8 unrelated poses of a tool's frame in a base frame.
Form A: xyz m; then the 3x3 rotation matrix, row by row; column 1 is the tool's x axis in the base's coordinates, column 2 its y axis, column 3 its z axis. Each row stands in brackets.
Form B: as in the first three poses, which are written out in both.
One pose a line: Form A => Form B
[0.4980, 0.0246, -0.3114], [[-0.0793, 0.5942, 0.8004], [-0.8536, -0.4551, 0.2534], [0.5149, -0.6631, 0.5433]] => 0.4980, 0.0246, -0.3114, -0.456, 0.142, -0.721, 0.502
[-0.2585, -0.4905, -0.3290], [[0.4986, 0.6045, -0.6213], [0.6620, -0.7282, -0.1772], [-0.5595, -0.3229, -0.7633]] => -0.2585, -0.4905, -0.3290, -0.865, -0.366, 0.341, 0.042
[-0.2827, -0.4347, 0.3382], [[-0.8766, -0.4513, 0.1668], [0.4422, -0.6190, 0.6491], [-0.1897, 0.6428, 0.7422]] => -0.2827, -0.4347, 0.3382, -0.006, 0.359, 0.900, 0.248
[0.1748, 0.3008, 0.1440], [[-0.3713, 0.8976, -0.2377], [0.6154, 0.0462, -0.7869], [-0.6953, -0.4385, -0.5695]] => 0.1748, 0.3008, 0.1440, 0.537, 0.705, -0.435, 0.162
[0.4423, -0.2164, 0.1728], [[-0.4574, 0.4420, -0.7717], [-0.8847, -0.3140, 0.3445], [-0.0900, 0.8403, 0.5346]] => 0.4423, -0.2164, 0.1728, 0.284, -0.390, -0.759, 0.437
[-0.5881, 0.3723, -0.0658], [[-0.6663, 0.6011, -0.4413], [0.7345, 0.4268, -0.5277], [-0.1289, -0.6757, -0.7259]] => -0.5881, 0.3723, -0.0658, -0.398, -0.839, 0.358, 0.093
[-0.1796, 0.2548, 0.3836], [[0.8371, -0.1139, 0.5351], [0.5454, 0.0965, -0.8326], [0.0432, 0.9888, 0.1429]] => -0.1796, 0.2548, 0.3836, 0.632, 0.171, 0.229, 0.720
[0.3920, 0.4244, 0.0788], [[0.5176, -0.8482, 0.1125], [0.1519, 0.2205, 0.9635], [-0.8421, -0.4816, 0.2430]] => 0.3920, 0.4244, 0.0788, -0.513, 0.339, 0.355, 0.704
